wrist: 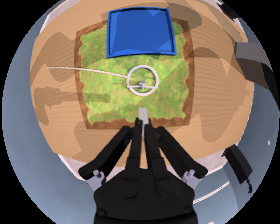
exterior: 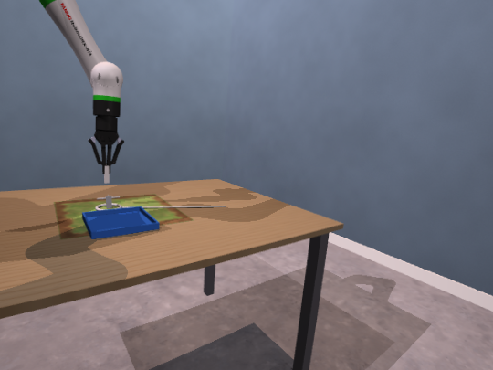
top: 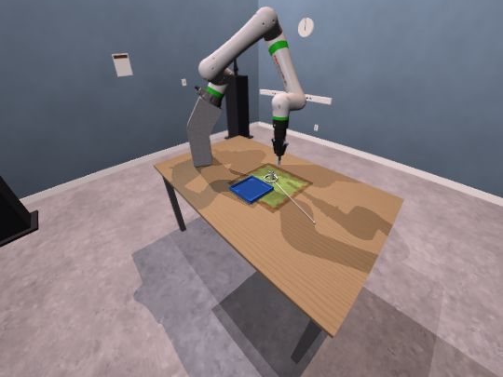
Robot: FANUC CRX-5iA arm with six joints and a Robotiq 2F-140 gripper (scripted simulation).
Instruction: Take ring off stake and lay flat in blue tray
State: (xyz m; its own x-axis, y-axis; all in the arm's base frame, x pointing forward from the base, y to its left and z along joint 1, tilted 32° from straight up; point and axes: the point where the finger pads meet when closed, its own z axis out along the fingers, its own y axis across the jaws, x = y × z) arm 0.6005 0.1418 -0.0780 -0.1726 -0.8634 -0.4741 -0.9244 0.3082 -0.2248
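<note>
The short grey stake is 10 mm behind my hand, 50 mm to the right of it and 100 mm below it. Also, from my hand: blue tray (30 mm behind, 240 mm to the right, 110 mm below); then green mat (20 mm ahead, 100 mm to the right, 130 mm below).
</note>
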